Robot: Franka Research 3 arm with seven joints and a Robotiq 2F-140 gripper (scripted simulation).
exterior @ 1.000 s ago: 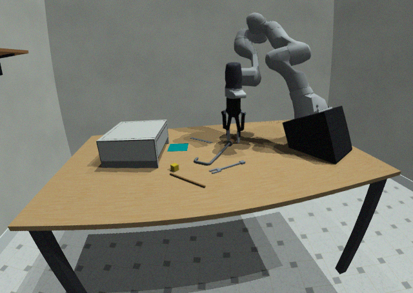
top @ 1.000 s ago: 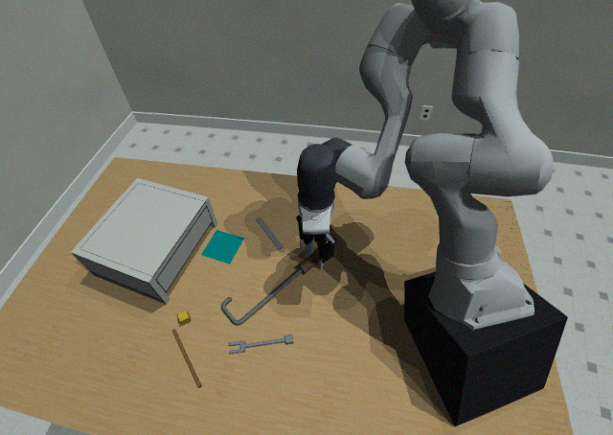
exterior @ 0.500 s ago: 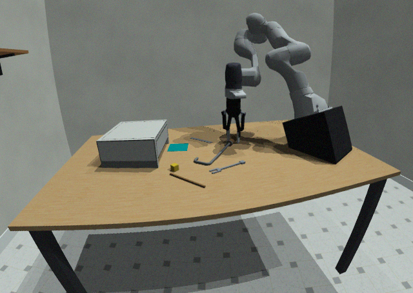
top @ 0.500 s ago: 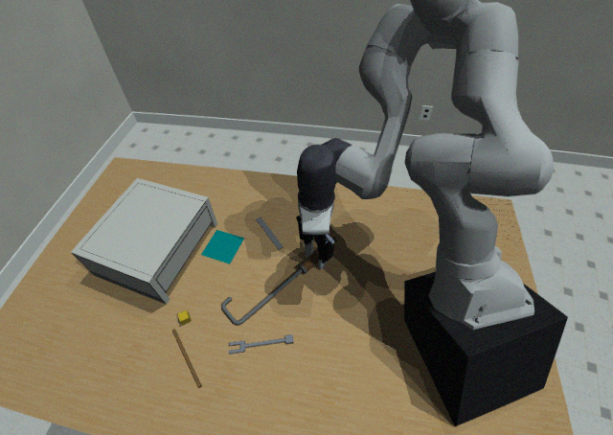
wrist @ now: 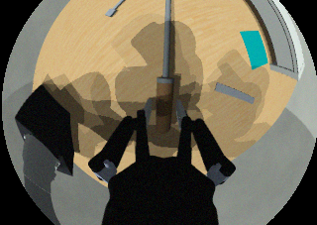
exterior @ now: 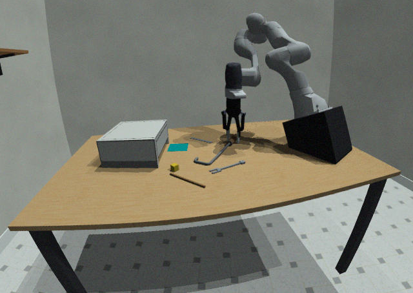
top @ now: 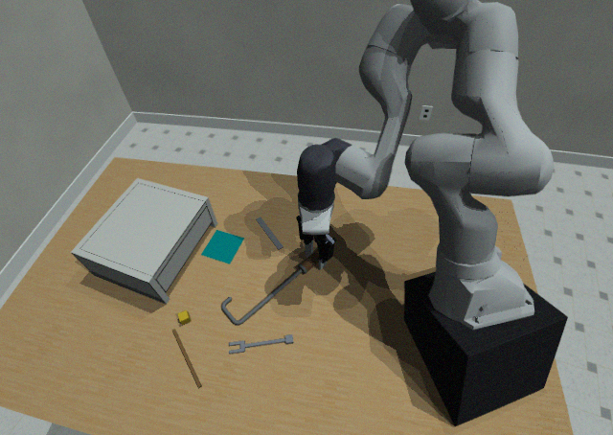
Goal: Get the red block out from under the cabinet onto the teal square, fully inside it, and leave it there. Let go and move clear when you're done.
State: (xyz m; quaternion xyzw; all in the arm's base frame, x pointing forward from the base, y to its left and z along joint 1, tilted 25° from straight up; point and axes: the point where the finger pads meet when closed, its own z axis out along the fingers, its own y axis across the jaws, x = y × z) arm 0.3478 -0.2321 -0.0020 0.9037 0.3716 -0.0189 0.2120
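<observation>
The grey forked tool lies 150 mm ahead of my hand, 250 mm to the left of it and 30 mm below it. From my hand the other things lie so: grey hook tool 120 mm ahead, 60 mm to the left, 20 mm below; teal square 300 mm ahead, 60 mm to the right, 30 mm below; flat grey bar 150 mm ahead, 110 mm to the right, 30 mm below.
</observation>
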